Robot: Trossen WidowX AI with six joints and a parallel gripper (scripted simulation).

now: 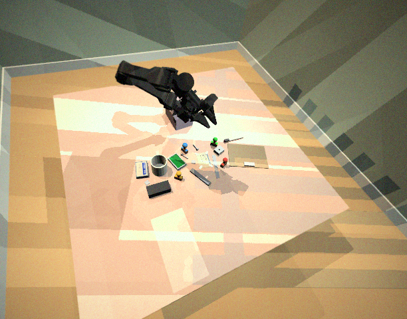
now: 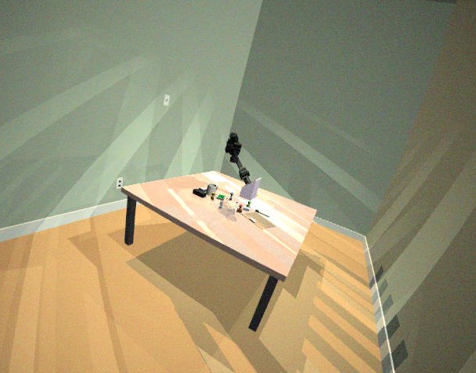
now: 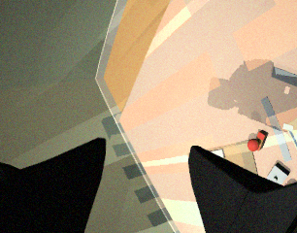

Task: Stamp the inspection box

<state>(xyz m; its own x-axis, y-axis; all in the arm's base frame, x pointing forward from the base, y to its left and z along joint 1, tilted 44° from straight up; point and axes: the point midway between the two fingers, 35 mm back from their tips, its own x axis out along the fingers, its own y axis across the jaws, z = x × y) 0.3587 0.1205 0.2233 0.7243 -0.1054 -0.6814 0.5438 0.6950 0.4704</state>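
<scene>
My gripper tip is 35 cm above the green stamp, 17 cm to the right of it and 14 cm past it. From my gripper tip the other things lie so: grey bar: 37 cm below, 2 cm to the right, 2 cm ahead; then red stamp: 35 cm below, 14 cm to the left, 1 cm ahead; then yellow stamp: 35 cm below, 12 cm to the right, 3 cm behind.
</scene>
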